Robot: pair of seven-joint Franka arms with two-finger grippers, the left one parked.
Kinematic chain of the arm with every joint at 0, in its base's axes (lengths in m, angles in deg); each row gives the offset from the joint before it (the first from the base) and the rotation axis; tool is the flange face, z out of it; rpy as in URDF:
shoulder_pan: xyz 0 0 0.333 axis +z
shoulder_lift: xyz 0 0 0 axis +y
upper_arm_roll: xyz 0 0 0.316 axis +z
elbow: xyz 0.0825 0 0 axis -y
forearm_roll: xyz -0.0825 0 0.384 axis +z
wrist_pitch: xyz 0 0 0 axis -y
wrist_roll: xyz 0.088 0 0 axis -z
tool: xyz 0 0 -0.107 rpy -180 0 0
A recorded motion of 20 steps. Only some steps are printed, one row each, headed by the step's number.
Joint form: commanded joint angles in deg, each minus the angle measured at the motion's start. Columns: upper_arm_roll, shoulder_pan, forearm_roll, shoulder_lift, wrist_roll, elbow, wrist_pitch.
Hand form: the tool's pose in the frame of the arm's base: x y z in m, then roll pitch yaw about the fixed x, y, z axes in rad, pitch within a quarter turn. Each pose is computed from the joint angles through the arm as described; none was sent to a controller.
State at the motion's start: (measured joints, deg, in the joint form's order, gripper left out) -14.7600 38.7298 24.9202 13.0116 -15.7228 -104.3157 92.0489
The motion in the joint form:
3: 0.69 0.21 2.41 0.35 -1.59 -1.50 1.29
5: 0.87 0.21 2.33 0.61 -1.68 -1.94 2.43
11: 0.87 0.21 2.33 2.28 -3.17 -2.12 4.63
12: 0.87 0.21 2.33 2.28 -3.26 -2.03 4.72
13: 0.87 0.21 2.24 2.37 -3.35 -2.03 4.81
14: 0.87 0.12 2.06 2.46 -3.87 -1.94 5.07
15: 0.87 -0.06 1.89 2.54 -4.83 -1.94 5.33
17: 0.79 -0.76 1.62 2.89 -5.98 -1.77 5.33
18: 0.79 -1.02 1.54 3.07 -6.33 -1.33 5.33
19: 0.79 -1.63 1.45 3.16 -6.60 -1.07 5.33
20: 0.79 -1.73 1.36 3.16 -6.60 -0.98 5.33
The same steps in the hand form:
3: 0.4914 0.2864 0.3826 -2.6310 0.3141 0.6759
5: 0.4918 0.2872 0.3773 -2.6381 0.3090 0.6713
11: 0.4971 0.2881 0.3606 -2.6478 0.2967 0.6770
12: 0.4977 0.2884 0.3613 -2.6485 0.2932 0.6777
13: 0.4979 0.2883 0.3604 -2.6501 0.2930 0.6788
14: 0.4994 0.2875 0.3602 -2.6529 0.2858 0.6843
15: 0.5010 0.2858 0.3594 -2.6533 0.2763 0.6953
17: 0.5057 0.2790 0.3570 -2.6533 0.2713 0.7015
18: 0.5087 0.2776 0.3584 -2.6550 0.2646 0.7029
19: 0.5127 0.2727 0.3593 -2.6565 0.2600 0.6971
20: 0.5136 0.2718 0.3599 -2.6582 0.2590 0.6958

